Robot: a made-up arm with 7 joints. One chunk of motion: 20 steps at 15 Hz.
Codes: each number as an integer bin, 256 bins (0 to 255) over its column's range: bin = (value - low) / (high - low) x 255, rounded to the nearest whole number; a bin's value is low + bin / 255 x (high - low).
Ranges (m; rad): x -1..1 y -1..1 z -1..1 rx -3.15..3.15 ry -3.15..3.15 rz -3.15..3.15
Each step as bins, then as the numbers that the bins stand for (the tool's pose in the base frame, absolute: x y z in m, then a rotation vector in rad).
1 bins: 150 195 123 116 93 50
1 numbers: 0.1765 0.5294 -0.0353 -0.2841 -0.8524 -1.9147
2 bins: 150 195 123 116 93 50
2 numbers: 0.1765 0.5294 -0.0353 -0.2841 -0.8524 -1.9147
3 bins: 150 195 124 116 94 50
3 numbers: 0.1765 0.5294 -0.0275 -0.2841 -0.8276 -1.9147
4 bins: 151 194 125 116 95 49
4 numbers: 0.1843 0.5216 -0.0196 -0.2841 -0.8029 -1.9394
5 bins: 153 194 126 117 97 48
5 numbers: 0.2000 0.5216 -0.0118 -0.2594 -0.7535 -1.9641
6 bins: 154 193 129 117 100 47
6 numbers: 0.2078 0.5137 0.0118 -0.2594 -0.6794 -1.9888
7 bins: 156 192 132 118 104 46
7 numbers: 0.2235 0.5059 0.0353 -0.2347 -0.5806 -2.0135
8 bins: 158 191 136 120 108 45
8 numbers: 0.2392 0.4980 0.0667 -0.1853 -0.4818 -2.0382
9 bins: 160 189 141 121 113 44
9 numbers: 0.2549 0.4824 0.1059 -0.1606 -0.3582 -2.0629
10 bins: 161 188 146 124 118 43
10 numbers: 0.2627 0.4745 0.1451 -0.0865 -0.2347 -2.0876
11 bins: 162 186 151 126 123 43
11 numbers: 0.2706 0.4588 0.1843 -0.0371 -0.1112 -2.0876
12 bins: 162 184 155 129 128 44
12 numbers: 0.2706 0.4431 0.2157 0.0371 0.0124 -2.0629
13 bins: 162 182 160 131 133 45
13 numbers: 0.2706 0.4275 0.2549 0.0865 0.1359 -2.0382
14 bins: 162 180 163 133 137 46
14 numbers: 0.2706 0.4118 0.2784 0.1359 0.2347 -2.0135
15 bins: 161 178 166 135 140 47
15 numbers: 0.2627 0.3961 0.3020 0.1853 0.3088 -1.9888
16 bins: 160 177 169 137 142 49
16 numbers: 0.2549 0.3882 0.3255 0.2347 0.3582 -1.9394
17 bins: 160 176 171 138 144 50
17 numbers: 0.2549 0.3804 0.3412 0.2594 0.4076 -1.9147
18 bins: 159 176 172 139 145 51
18 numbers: 0.2471 0.3804 0.3490 0.2841 0.4324 -1.8900
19 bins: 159 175 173 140 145 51
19 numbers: 0.2471 0.3725 0.3569 0.3088 0.4324 -1.8900
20 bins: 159 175 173 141 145 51
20 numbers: 0.2471 0.3725 0.3569 0.3335 0.4324 -1.8900
